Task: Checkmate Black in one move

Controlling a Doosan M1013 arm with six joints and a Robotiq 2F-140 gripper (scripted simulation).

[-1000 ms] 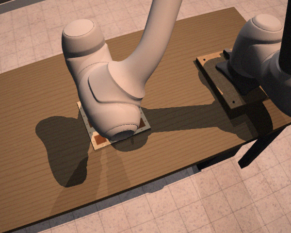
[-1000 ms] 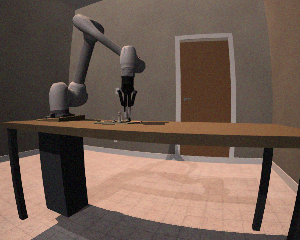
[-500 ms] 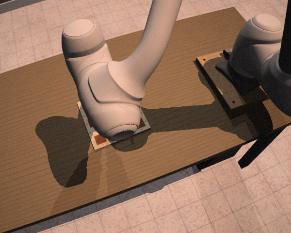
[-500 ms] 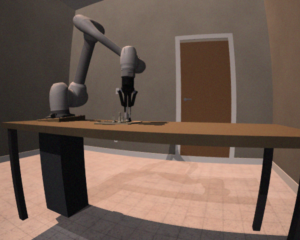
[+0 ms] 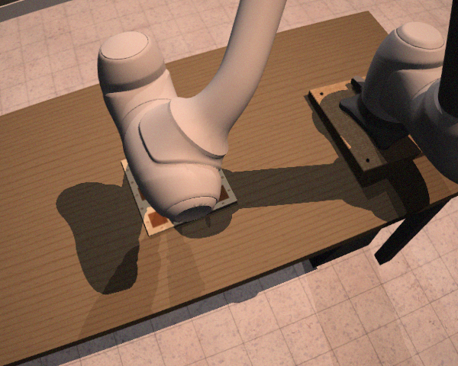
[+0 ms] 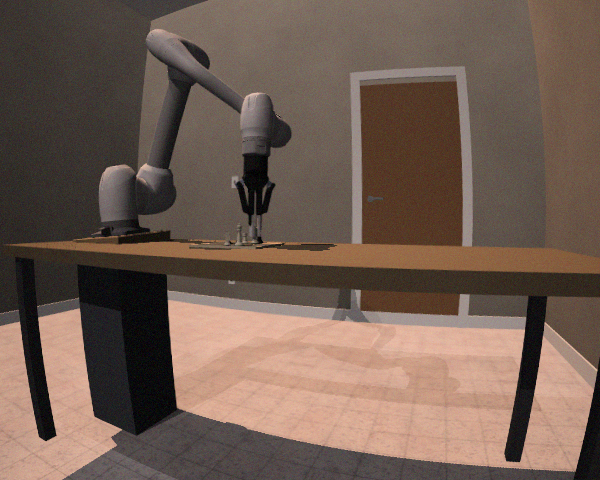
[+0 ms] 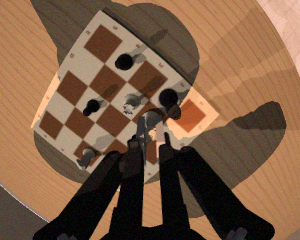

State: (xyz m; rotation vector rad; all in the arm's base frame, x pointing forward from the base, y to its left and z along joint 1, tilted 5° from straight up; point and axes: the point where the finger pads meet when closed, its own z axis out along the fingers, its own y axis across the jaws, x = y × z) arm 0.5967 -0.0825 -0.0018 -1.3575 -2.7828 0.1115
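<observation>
Now: the light-coloured chess piece 30 mm below my hand. From my hand the other things lie so: chessboard 60 mm below, 40 mm behind, 30 mm to the right.
</observation>
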